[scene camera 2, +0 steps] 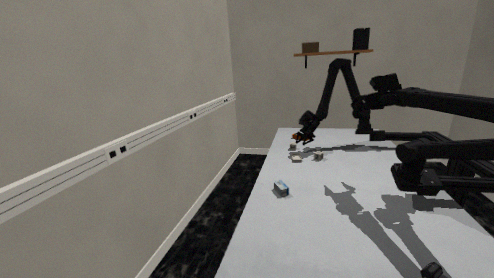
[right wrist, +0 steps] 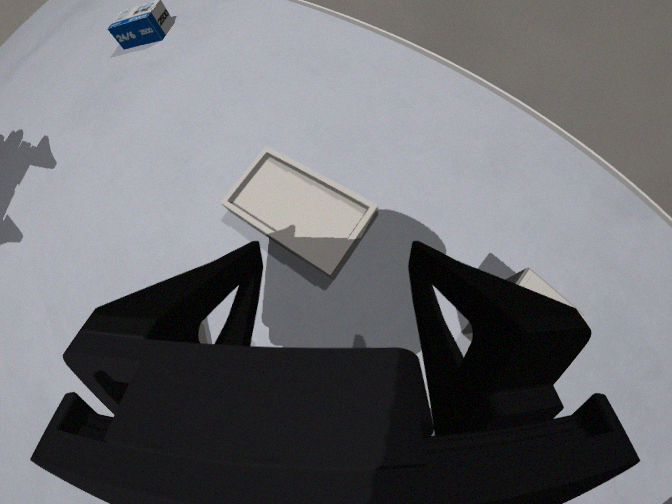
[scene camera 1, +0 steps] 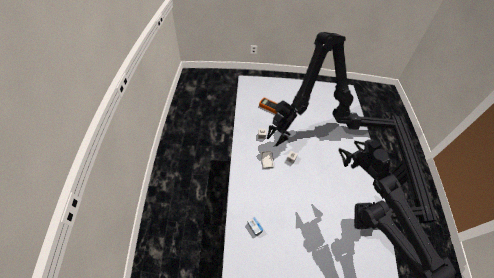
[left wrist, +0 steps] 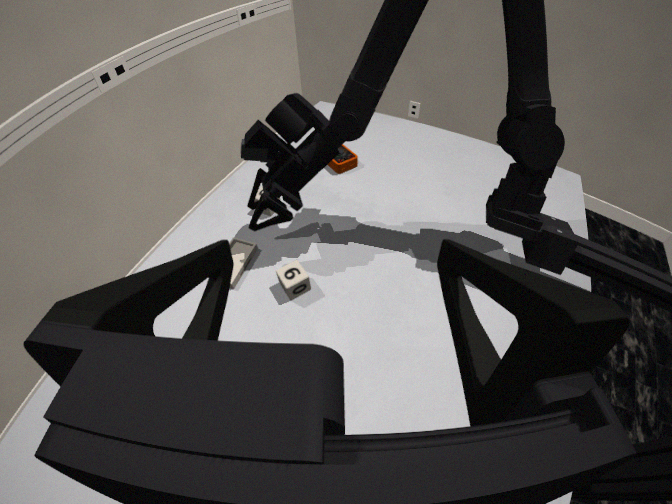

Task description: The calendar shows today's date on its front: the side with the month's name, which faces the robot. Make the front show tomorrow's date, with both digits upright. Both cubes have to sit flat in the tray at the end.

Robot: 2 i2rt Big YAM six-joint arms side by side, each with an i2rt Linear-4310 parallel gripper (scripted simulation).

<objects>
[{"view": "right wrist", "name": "my right gripper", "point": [335, 253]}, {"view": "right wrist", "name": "cream tray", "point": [321, 222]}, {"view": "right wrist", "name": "pale cube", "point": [527, 278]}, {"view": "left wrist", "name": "my left gripper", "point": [335, 251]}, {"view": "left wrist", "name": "my right gripper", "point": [250, 218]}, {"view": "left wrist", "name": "cream tray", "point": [242, 251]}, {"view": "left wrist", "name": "pale cube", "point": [294, 280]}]
</objects>
